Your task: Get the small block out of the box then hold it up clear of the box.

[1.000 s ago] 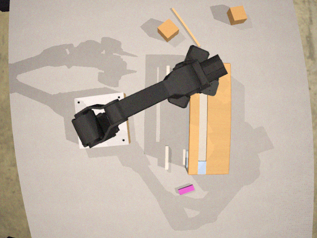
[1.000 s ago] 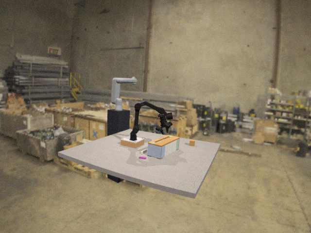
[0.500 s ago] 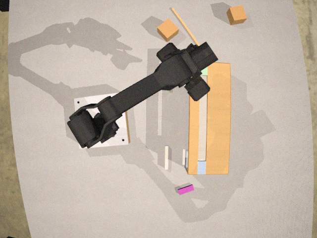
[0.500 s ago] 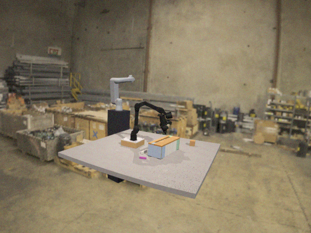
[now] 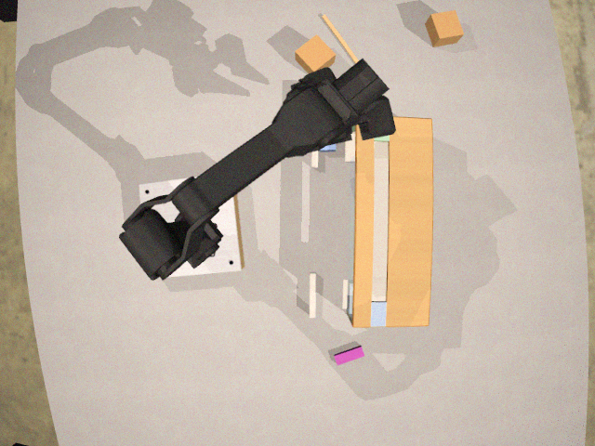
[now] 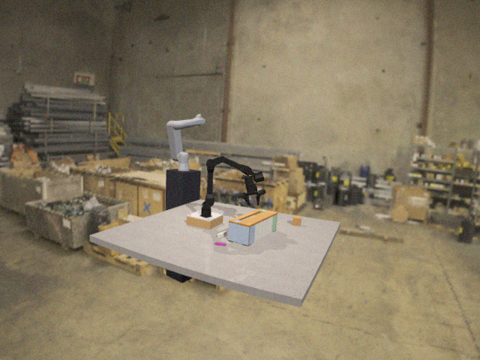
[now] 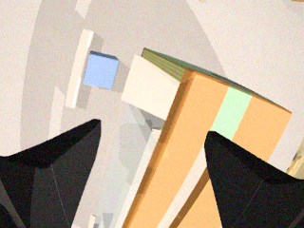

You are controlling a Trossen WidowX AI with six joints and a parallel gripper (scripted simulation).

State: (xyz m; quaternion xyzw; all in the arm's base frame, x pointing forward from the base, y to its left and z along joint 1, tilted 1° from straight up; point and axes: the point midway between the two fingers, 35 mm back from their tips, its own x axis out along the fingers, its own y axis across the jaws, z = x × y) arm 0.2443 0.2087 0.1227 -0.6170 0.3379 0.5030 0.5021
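My gripper tip is 140 mm above the light-blue block and 20 mm past it. Round my gripper tip: thin stick (210 mm to the left, 150 mm below, 10 mm ahead); box (150 mm to the right, 90 mm below, 70 mm ahead).
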